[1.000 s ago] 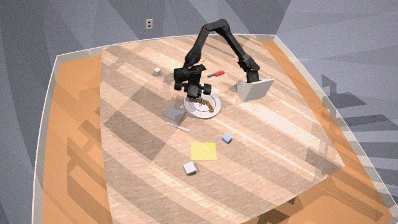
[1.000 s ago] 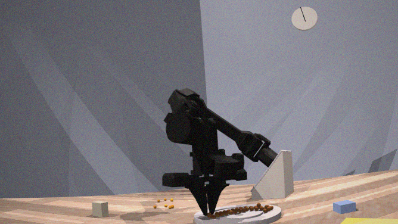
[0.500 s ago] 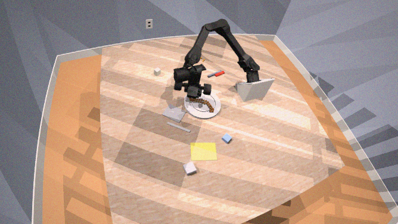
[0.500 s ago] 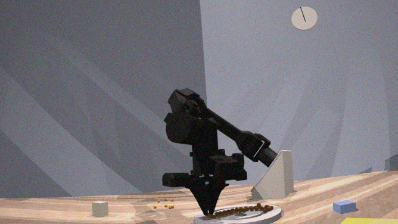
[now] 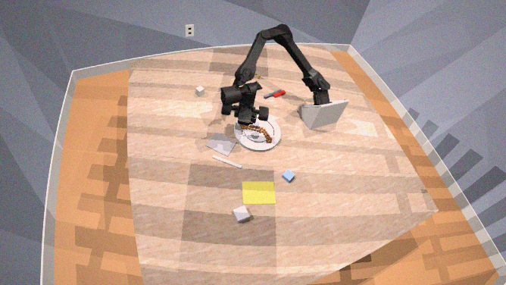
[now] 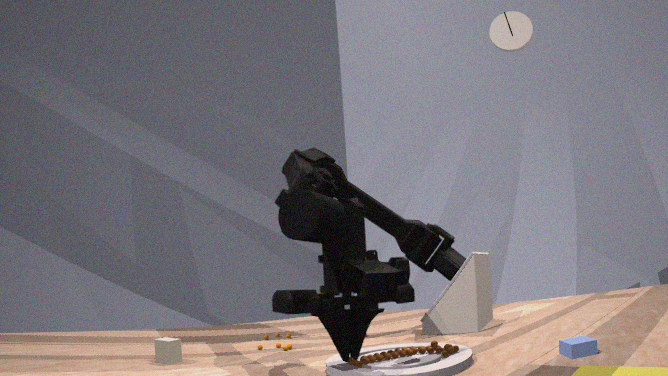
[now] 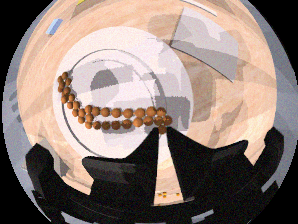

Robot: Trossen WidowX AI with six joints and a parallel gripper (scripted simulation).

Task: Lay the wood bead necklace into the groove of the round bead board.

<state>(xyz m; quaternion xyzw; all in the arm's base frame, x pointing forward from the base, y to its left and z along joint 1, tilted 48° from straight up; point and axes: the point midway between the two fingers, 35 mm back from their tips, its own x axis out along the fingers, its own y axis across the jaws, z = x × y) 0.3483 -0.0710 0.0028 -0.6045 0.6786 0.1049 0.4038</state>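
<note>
My gripper tip is now 110 mm short of the grey sheet, 70 mm to the right of it and 10 mm above it. Round my gripper tip: stick: 150 mm to the left, 120 mm ahead, 10 mm below; red-tipped tool: 230 mm behind, 150 mm to the right, 10 mm below; beige cube: 240 mm to the right, 130 mm ahead.
</note>
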